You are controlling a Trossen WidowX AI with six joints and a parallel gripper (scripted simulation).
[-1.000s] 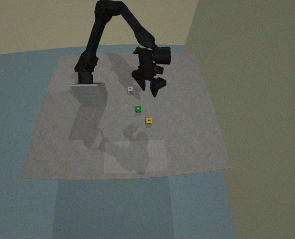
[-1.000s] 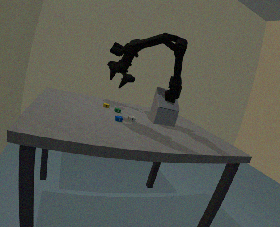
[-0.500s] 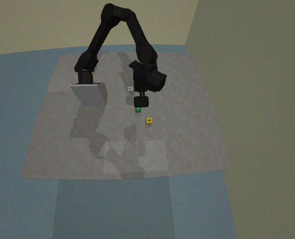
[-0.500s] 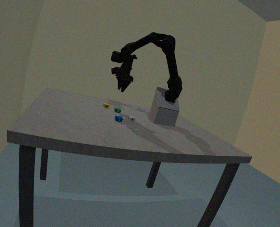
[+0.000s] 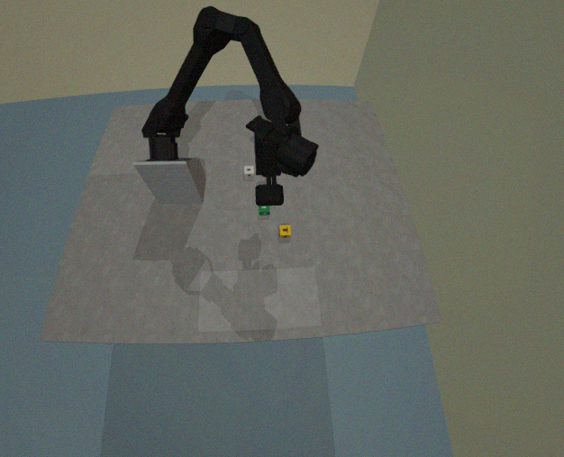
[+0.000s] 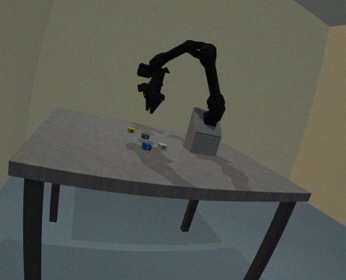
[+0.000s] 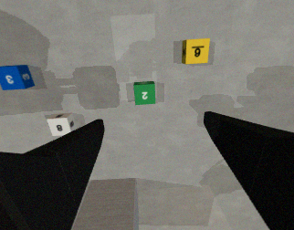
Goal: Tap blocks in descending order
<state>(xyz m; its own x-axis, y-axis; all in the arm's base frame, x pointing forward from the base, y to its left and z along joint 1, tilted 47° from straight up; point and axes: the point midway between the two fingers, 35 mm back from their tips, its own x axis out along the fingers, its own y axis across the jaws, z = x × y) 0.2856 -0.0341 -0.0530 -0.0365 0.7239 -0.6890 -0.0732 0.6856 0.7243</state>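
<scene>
Now: gripper tip 140 mm to the right of the white block, 110 mm above it and 70 mm past it. Round my gripper tip: blue block 190 mm to the left, 110 mm below, 10 mm ahead; yellow block 110 mm below, 70 mm to the right, 50 mm ahead; green block 110 mm below, 10 mm behind.
</scene>
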